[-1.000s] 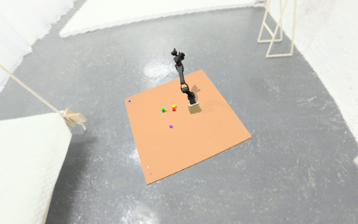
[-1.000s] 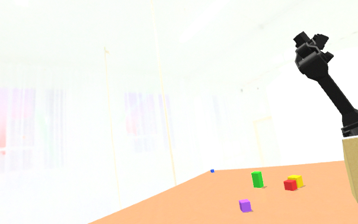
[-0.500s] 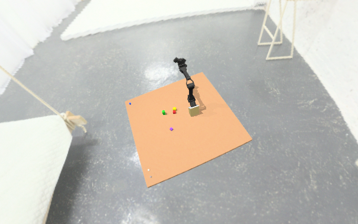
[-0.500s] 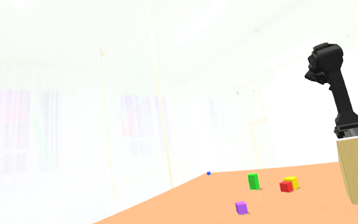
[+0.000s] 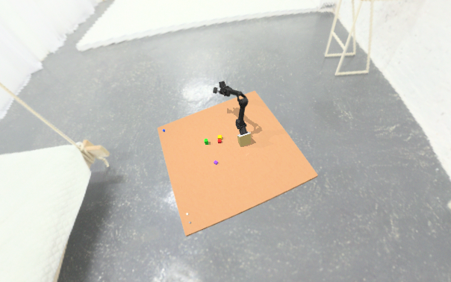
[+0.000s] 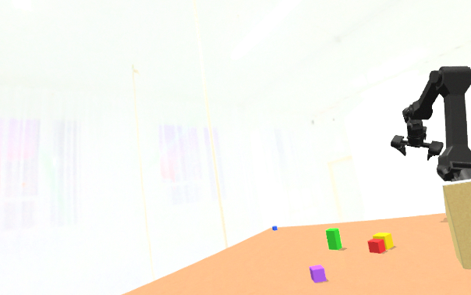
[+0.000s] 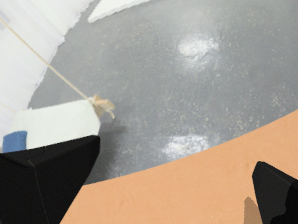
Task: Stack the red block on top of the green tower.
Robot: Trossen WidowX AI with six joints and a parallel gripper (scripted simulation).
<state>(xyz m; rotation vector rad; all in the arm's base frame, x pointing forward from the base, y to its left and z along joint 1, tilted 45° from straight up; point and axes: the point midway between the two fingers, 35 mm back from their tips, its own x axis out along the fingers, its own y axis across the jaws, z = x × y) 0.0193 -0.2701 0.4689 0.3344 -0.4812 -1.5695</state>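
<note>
Right now my gripper tip is 43 cm to the right of the red block, 25 cm above it and 23 cm short of it. Also, from my gripper tip: small blue block 75 cm ahead, 26 cm below, 4 cm to the right; purple block 64 cm to the left, 37 cm ahead, 25 cm below; yellow block 39 cm to the left, 25 cm below, 21 cm ahead.
</note>
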